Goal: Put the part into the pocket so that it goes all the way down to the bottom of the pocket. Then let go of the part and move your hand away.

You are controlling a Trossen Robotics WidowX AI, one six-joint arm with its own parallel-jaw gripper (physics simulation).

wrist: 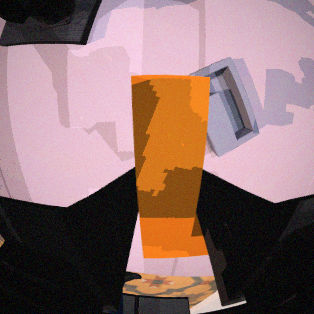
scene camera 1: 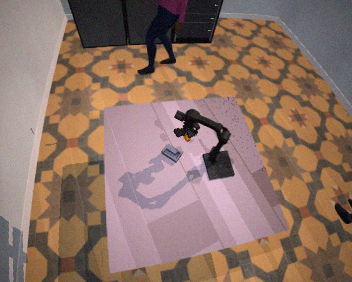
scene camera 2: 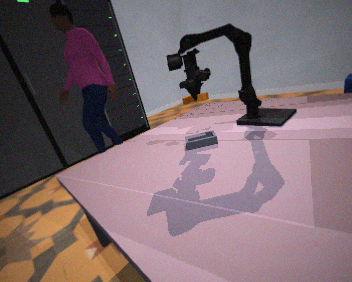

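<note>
The orange part is a long block held in the air above the table. My gripper is shut on it, one black finger at each long side in the wrist view. The pocket is in a small blue-grey block on the table. In the wrist view it lies to the right of the part, turned at an angle to it, and the part hides its left edge. The pocket's recess faces up, with no part in it.
The arm's black base plate stands on the pink table top. The arm's shadow falls across the table near the pocket block. A person in a pink top stands beyond the table, by dark cabinets.
</note>
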